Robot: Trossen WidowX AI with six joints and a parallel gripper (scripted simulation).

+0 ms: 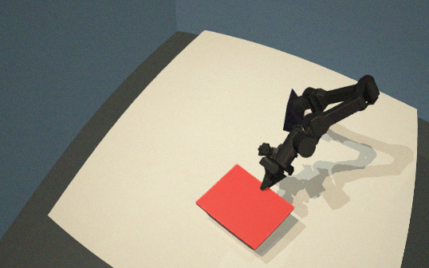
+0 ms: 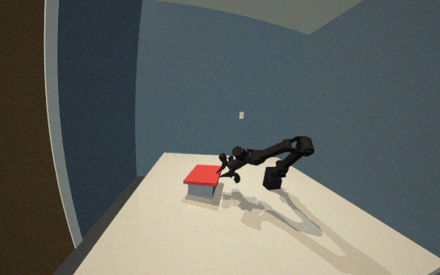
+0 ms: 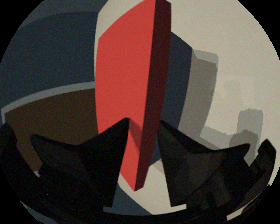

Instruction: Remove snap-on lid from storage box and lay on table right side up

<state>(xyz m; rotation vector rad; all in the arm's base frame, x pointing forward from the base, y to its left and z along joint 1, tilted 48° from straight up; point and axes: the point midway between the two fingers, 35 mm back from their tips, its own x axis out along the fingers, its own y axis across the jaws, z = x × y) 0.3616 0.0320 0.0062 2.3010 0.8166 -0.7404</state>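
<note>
The red lid lies 7 cm ahead of my gripper tip and 2 cm to the right of it. Also, from my gripper tip: storage box: 7 cm ahead, 2 cm to the right, 5 cm below.
</note>
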